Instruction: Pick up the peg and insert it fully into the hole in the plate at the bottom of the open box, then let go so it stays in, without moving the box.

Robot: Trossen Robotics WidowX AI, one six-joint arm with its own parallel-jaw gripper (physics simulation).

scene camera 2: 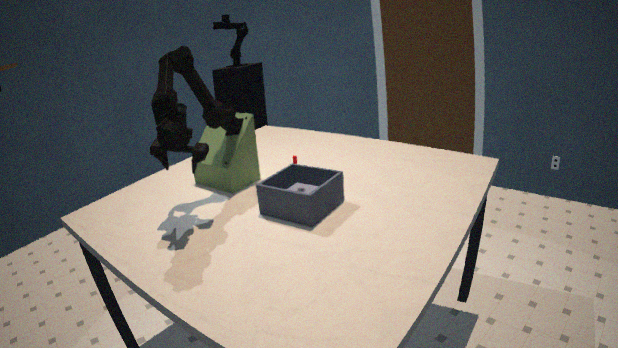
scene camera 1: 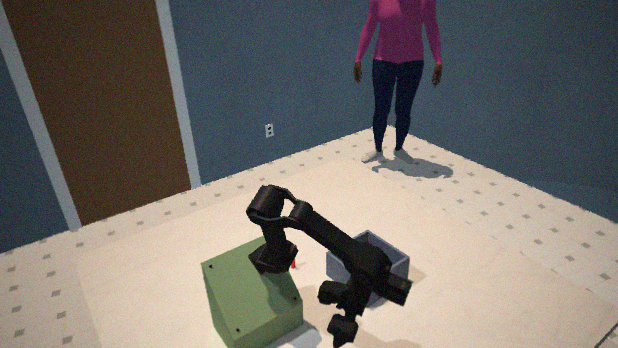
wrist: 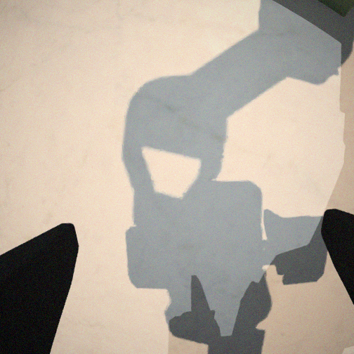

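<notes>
The small red peg stands upright on the table, beyond the box in scene camera 2; in scene camera 1 the arm's base partly hides it. The open dark grey box stands on the table. In scene camera 2, a light plate with a dark hole shows at its bottom. My gripper is open and empty, pointing down above the table, apart from both the box and the peg. Neither the peg nor the box shows in the wrist view.
The green mounting block carries the arm's base, close to the peg and box. The table has its edge at the left in scene camera 2. A dark cabinet with another arm stands behind it. A person stands near the far wall.
</notes>
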